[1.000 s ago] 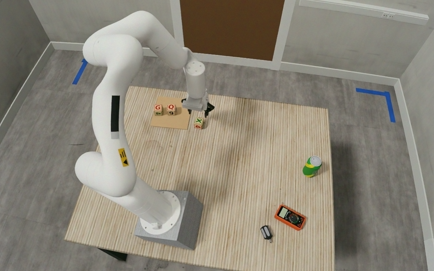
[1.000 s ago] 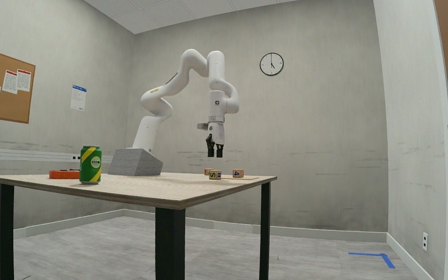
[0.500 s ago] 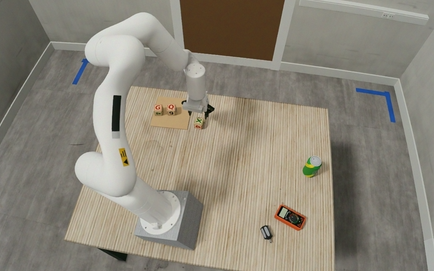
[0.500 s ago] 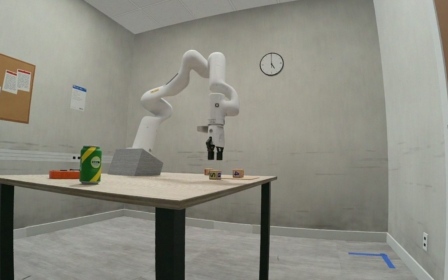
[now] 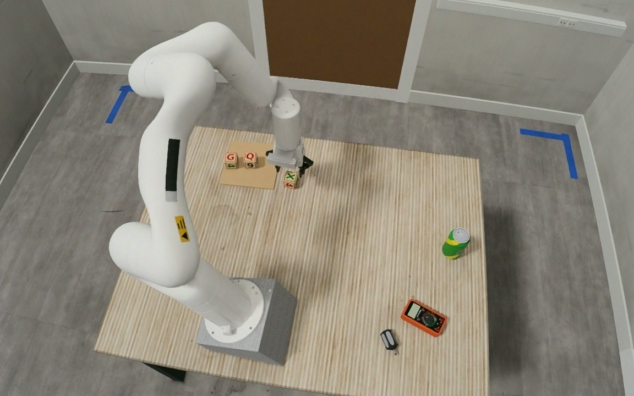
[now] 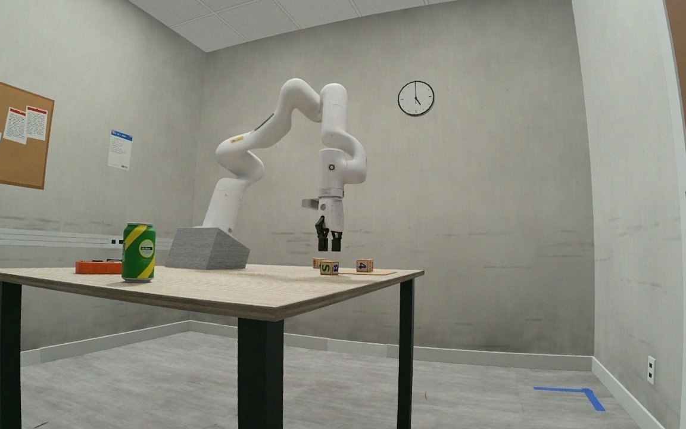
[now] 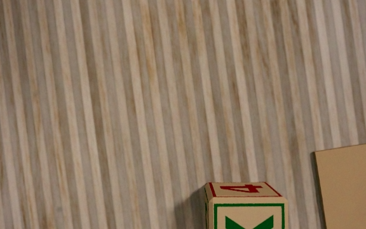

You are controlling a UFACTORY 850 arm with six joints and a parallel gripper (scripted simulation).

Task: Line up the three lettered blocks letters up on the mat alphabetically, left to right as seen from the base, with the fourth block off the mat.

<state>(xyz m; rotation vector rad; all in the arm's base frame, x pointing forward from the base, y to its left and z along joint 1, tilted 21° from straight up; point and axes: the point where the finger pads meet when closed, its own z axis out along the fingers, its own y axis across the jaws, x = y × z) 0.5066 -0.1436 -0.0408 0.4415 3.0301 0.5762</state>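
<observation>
Right now the X block is 60 mm below my hand. Also, from my hand: G block (90 mm ahead, 220 mm to the left, 60 mm below); tan mat (90 mm ahead, 150 mm to the left, 80 mm below); Q block (90 mm ahead, 150 mm to the left, 60 mm below).
</observation>
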